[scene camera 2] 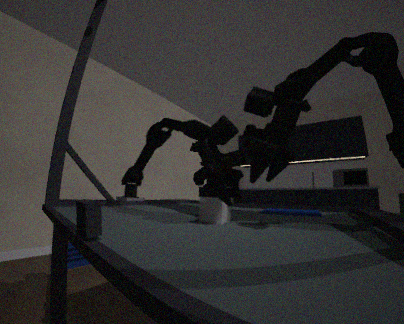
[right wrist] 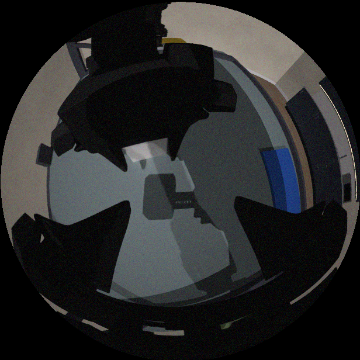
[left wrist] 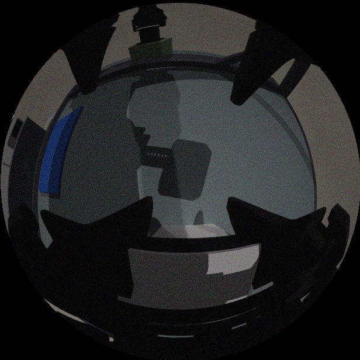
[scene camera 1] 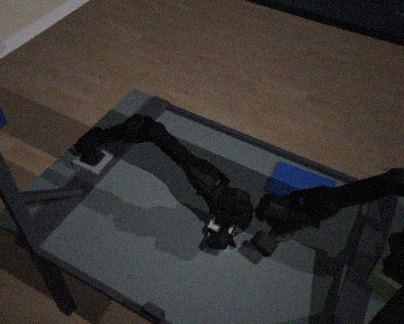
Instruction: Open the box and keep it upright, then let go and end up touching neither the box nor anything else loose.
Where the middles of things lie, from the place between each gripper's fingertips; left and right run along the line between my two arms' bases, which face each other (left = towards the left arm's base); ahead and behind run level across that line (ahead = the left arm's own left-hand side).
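Scene:
Flat blue panel (scene camera 1: 286,178), from my left hand: 50 mm below, 110 mm to the right of it, 320 mm ahead.
My right hand: 100 mm above the panel, 50 mm to the left of it, 290 mm short of it.

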